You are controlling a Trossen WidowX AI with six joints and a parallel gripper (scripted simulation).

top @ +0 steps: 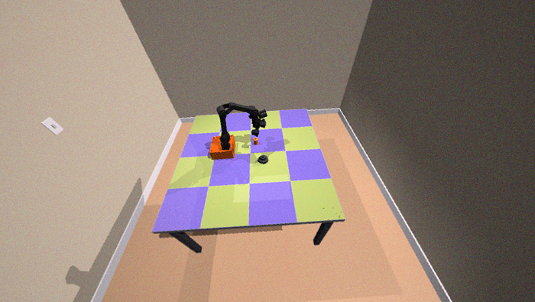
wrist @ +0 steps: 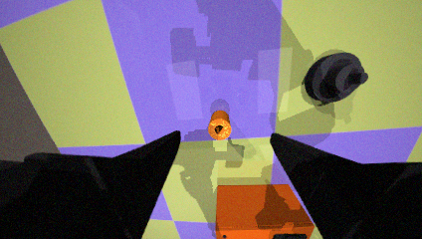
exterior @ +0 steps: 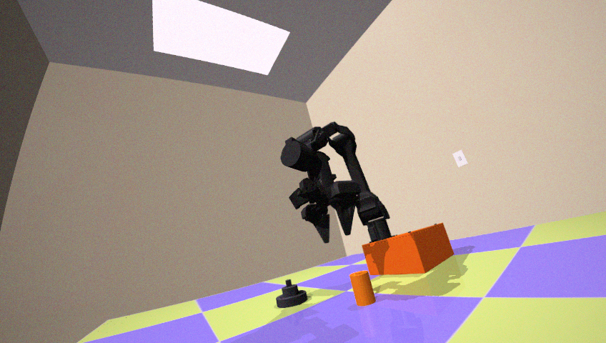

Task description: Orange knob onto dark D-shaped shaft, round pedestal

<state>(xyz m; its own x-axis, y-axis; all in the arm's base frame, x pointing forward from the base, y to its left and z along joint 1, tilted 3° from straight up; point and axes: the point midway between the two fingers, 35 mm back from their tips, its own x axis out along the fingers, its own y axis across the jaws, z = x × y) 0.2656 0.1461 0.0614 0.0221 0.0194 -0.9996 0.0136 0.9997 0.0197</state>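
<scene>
The orange knob is 30 mm behind my gripper tip, 10 mm to the left of it and 110 mm below it. Also, from my gripper tip: pedestal: 60 mm ahead, 200 mm to the right, 110 mm below.
</scene>
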